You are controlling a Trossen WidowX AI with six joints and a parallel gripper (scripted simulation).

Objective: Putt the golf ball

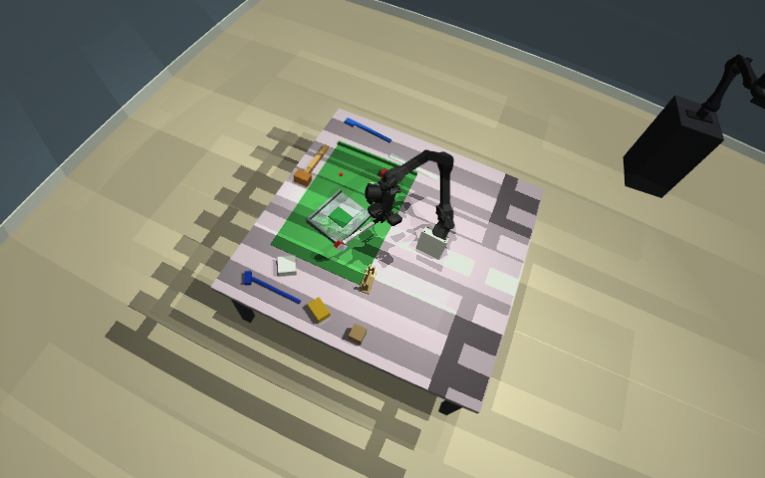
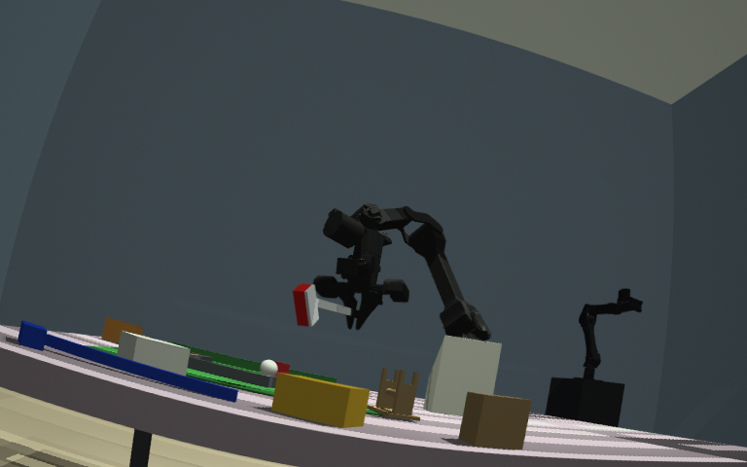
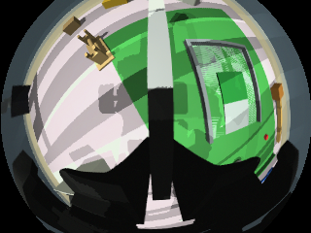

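My gripper tip is now 10 cm to the right of the red putter, 6 cm short of it and 2 cm below it. Round my gripper tip: green mat: 19 cm ahead, 14 cm below, 12 cm to the right; then white golf ball: 27 cm to the right, 12 cm below, 12 cm ahead; then wooden stand: 24 cm to the left, 11 cm below, 2 cm behind.
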